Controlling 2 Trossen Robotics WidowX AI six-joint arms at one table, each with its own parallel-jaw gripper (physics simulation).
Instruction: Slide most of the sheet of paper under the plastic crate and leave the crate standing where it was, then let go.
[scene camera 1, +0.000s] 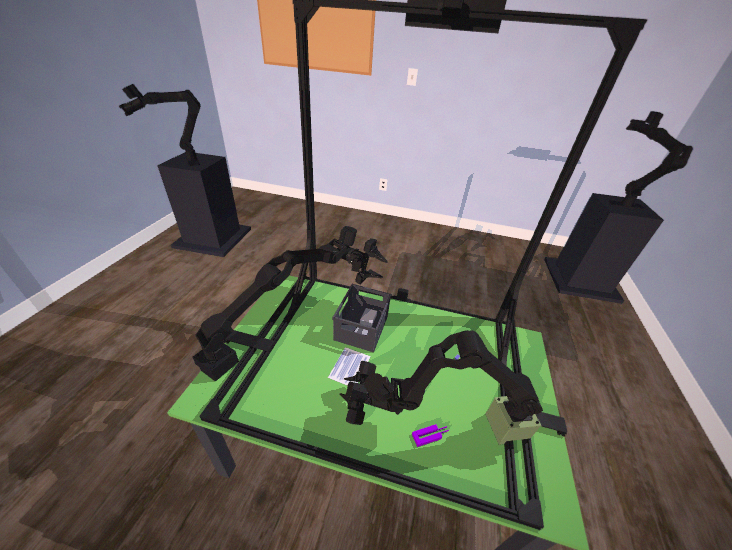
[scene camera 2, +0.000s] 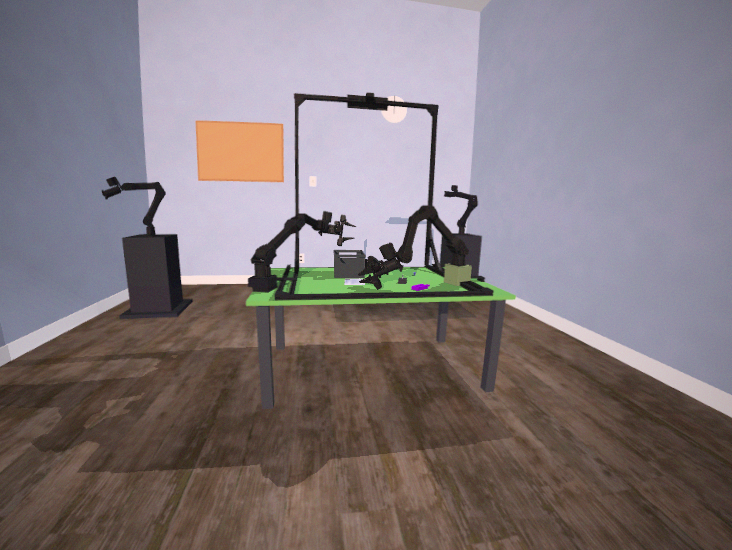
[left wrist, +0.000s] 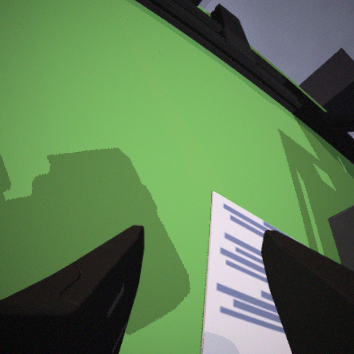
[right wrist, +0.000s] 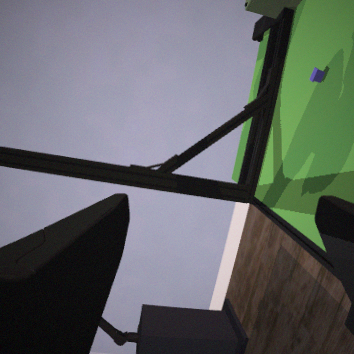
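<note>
The white sheet of paper (scene camera 1: 344, 367) (scene camera 2: 353, 282) (left wrist: 240, 280) with blue lines lies flat just in front of the crate, apart from it by a narrow strip. The dark grey plastic crate (scene camera 1: 358, 335) (scene camera 2: 349, 269) stands upright; its corner shows at the right edge of the left wrist view. My left gripper (scene camera 1: 344, 387) (scene camera 2: 368, 280) (left wrist: 203, 238) is half open and empty, low near the paper's front edge. In its wrist view one finger overlaps the paper. Finger height is unclear. My right gripper (scene camera 1: 382, 267) (scene camera 2: 353, 232) (right wrist: 223, 206) is open and empty, high behind the crate.
A purple two-pronged thing (scene camera 1: 426, 435) (scene camera 2: 420, 287) lies at the front right. A small dark object (scene camera 2: 402, 280) lies right of the left gripper. A small blue block (scene camera 1: 456, 357) (right wrist: 317, 75) is behind the left arm. An olive block (scene camera 1: 504, 424) (scene camera 2: 457, 274) is at that arm's base.
</note>
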